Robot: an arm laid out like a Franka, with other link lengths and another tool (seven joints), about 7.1 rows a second.
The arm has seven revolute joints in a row. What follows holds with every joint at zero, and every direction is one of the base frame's.
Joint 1 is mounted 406.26 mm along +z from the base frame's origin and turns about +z.
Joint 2 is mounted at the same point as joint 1 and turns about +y.
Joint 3 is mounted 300.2 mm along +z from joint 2 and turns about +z.
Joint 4 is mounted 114.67 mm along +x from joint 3 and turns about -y.
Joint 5 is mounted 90.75 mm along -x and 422.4 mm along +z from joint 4 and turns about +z.
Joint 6 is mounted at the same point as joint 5 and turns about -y.
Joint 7 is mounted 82.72 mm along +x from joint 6 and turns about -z.
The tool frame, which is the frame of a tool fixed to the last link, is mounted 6 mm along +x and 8 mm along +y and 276.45 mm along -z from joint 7; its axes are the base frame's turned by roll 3.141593, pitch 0.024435 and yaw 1.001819 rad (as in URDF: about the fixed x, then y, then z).
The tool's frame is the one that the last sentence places.
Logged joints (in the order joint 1, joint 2, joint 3, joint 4, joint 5, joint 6, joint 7), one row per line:
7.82, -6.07, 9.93, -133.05, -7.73, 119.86, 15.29
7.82, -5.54, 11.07, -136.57, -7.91, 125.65, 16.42
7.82, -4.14, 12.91, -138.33, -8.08, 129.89, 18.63
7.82, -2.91, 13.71, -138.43, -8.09, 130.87, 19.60
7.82, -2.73, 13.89, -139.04, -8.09, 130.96, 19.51
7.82, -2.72, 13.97, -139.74, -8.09, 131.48, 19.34
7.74, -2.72, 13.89, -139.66, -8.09, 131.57, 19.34
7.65, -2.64, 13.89, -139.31, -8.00, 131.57, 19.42
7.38, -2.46, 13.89, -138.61, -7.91, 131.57, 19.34
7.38, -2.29, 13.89, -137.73, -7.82, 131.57, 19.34
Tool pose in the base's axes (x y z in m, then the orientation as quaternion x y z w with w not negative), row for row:
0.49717, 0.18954, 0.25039, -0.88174, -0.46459, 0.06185, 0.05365
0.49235, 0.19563, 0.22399, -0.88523, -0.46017, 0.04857, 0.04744
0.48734, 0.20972, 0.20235, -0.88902, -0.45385, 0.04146, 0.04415
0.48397, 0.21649, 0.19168, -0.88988, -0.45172, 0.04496, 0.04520
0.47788, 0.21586, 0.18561, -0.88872, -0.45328, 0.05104, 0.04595
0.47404, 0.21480, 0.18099, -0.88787, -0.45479, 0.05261, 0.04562
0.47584, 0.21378, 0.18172, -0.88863, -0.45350, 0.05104, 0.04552
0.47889, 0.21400, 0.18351, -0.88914, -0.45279, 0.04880, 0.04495
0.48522, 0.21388, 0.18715, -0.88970, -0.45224, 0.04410, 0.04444
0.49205, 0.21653, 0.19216, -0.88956, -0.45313, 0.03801, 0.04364
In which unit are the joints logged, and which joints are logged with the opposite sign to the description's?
The joints are logged in degrees. Opposite sign: joint 5.
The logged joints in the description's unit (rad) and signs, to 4 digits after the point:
0.1365, -0.1059, 0.1733, -2.3222, 0.1349, 2.0920, 0.2669
0.1365, -0.0967, 0.1932, -2.3836, 0.1381, 2.1930, 0.2866
0.1365, -0.0723, 0.2253, -2.4143, 0.1410, 2.2670, 0.3252
0.1365, -0.0508, 0.2393, -2.4161, 0.1412, 2.2841, 0.3421
0.1365, -0.0476, 0.2424, -2.4267, 0.1412, 2.2857, 0.3405
0.1365, -0.0475, 0.2438, -2.4389, 0.1412, 2.2948, 0.3375
0.1351, -0.0475, 0.2424, -2.4375, 0.1412, 2.2963, 0.3375
0.1335, -0.0461, 0.2424, -2.4314, 0.1396, 2.2963, 0.3389
0.1288, -0.0429, 0.2424, -2.4192, 0.1381, 2.2963, 0.3375
0.1288, -0.0400, 0.2424, -2.4038, 0.1365, 2.2963, 0.3375

